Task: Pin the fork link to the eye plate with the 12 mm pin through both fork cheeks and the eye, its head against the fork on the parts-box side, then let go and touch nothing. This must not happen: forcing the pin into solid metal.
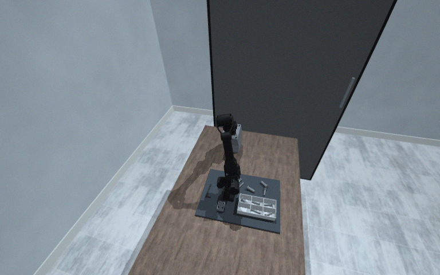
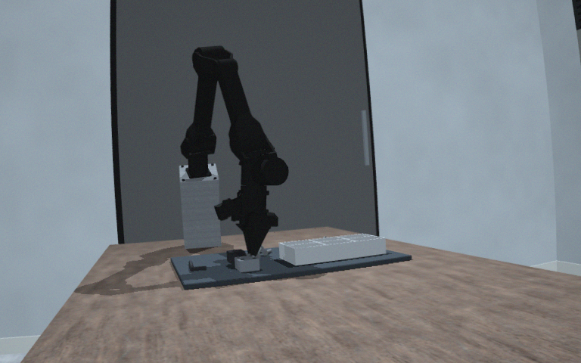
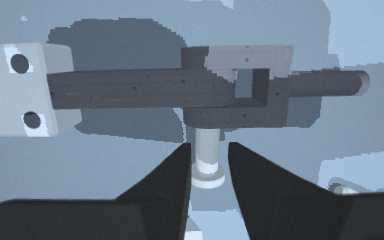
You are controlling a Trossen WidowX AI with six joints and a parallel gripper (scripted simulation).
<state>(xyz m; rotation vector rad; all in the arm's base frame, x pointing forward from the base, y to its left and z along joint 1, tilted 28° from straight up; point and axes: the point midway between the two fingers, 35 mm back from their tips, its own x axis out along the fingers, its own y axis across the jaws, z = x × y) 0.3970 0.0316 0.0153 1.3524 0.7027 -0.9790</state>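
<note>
My gripper is now 1 cm to the left of the pale grey pin and 3 cm above it. Round my hand: light grey mounting block: 9 cm ahead, 5 cm to the right, 3 cm below; then dark eye plate: 1 cm ahead, 4 cm to the right, 3 cm below; then dark mat: 1 cm ahead, 6 cm to the left, 5 cm below.
</note>
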